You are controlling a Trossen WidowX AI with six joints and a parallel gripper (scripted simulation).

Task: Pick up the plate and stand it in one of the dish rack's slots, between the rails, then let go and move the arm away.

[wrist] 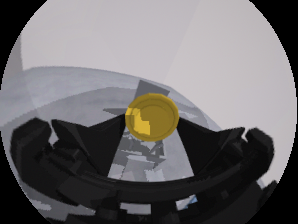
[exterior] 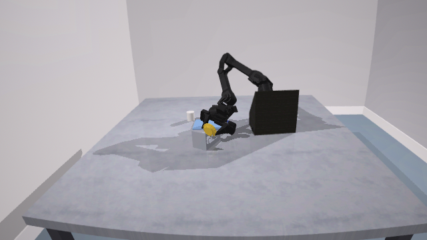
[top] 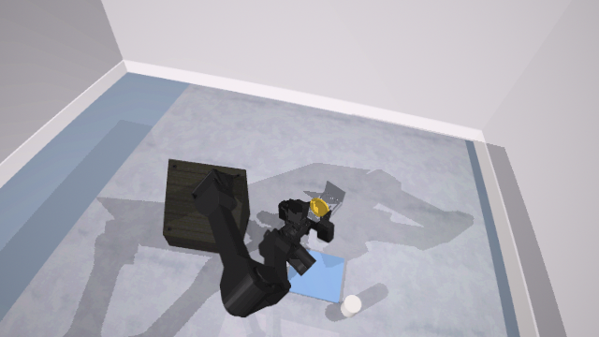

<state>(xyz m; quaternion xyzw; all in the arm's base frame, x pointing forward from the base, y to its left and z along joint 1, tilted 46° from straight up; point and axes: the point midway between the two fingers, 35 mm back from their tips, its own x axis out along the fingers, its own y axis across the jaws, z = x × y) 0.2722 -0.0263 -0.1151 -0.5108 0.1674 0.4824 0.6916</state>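
Right now the yellow plate is 10 mm to the right of my gripper tip. From my gripper tip the other things lie so: blue utensil 190 mm to the right, 100 mm behind, 50 mm below; then white cup 270 mm to the right, 130 mm ahead, 30 mm below; then dish rack 30 mm below, 20 mm to the left, 10 mm ahead.
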